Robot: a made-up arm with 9 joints. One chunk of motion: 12 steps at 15 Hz.
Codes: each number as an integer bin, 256 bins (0 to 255) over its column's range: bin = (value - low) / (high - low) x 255, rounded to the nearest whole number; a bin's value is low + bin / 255 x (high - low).
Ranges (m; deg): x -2.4..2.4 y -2.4..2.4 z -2.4..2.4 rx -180..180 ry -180..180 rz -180..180
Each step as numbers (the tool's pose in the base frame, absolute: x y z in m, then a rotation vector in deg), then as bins.
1 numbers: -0.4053 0.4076 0.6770 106.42 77.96 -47.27
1 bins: 106 149 163 203 183 94
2 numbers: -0.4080 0.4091 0.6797 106.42 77.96 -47.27
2 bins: 106 149 164 203 183 94
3 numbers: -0.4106 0.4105 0.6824 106.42 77.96 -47.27
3 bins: 106 149 164 203 183 94
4 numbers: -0.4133 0.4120 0.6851 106.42 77.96 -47.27
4 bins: 106 149 164 203 183 94
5 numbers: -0.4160 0.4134 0.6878 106.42 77.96 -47.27
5 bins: 105 149 164 203 183 94
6 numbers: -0.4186 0.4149 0.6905 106.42 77.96 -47.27
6 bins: 105 150 164 203 183 94
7 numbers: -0.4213 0.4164 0.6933 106.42 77.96 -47.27
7 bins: 105 150 164 203 183 94
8 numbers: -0.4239 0.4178 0.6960 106.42 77.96 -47.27
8 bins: 105 150 164 203 183 94
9 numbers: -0.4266 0.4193 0.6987 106.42 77.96 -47.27
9 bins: 105 150 165 203 183 94
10 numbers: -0.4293 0.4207 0.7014 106.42 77.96 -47.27
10 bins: 105 150 165 203 183 94
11 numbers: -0.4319 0.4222 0.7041 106.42 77.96 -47.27
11 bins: 105 150 165 203 183 94
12 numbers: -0.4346 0.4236 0.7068 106.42 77.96 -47.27
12 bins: 104 150 165 203 183 94
